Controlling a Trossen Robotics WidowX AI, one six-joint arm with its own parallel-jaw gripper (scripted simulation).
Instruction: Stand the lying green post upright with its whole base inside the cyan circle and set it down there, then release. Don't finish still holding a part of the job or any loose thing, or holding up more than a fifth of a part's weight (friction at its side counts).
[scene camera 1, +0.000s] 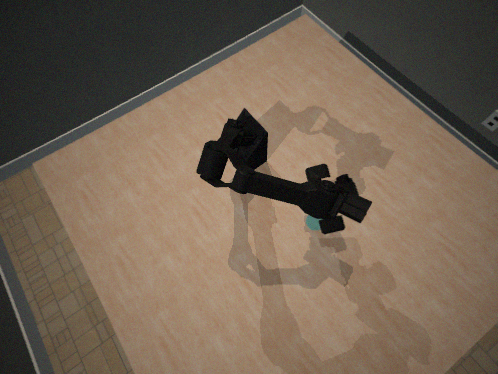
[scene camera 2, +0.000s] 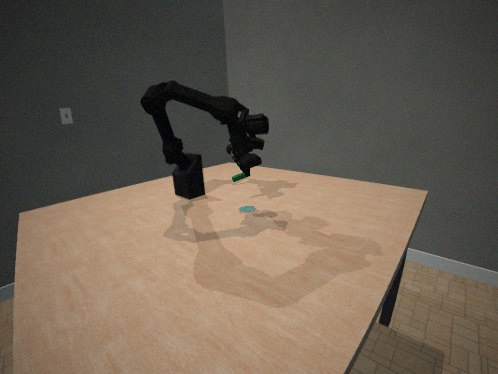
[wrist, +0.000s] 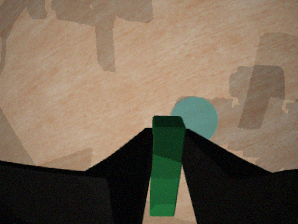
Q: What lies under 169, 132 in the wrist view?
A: A green post.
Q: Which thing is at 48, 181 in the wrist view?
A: My gripper.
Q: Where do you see my gripper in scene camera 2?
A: At 246, 175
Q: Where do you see a cyan circle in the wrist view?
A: At 199, 115
